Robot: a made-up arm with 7 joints.
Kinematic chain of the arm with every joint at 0, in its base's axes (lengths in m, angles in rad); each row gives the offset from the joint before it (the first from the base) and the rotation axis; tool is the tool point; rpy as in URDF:
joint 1: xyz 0 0 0.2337 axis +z
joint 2: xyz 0 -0.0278 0.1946 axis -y
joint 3: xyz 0 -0.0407 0.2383 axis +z
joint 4: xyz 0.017 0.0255 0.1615 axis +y
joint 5: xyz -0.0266 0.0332 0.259 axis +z
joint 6: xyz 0 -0.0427 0.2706 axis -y
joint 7: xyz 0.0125 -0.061 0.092 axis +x
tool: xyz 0 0 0 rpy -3.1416 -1.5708 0
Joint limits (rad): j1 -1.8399..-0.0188 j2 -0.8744..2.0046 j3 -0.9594..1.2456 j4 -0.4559..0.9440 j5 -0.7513..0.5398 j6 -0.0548..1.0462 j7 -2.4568..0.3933
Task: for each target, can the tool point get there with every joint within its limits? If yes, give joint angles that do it. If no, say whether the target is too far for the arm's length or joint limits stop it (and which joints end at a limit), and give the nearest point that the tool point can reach.
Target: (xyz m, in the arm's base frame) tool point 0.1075 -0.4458 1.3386
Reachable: yes | joints -0.7626 -0.5183 0.7996 -0.2892 -0.2500 0.1228 -1.0380
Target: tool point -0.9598 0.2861 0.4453
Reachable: yes | joints -0.2564 1.7694 0.6508 0.3741 0.4421 0.4861 -1.7907
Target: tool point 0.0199 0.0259 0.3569
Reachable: no: joint limits stop it (at a limit: joint 2, joint 3, joint 4, joint 5, joint 6) | nearest point 0.5268 0.6856 0.2975 | short by 0.834 m
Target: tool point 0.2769 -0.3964 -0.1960
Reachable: no: joint limits stop it (at a limit: joint 2, joint 4, joint 5, joint 6) | nearest point 0.5208 -0.7455 0.4797 | short by 0.799 m
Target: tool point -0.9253 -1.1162 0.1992
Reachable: no: too far | nearest point -0.5378 -0.7550 0.5251 | short by 0.622 m
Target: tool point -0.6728 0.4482 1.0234
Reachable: yes | joints -0.9628 1.2108 -0.5625 0.7225 -0.2066 0.4512 -0.1354
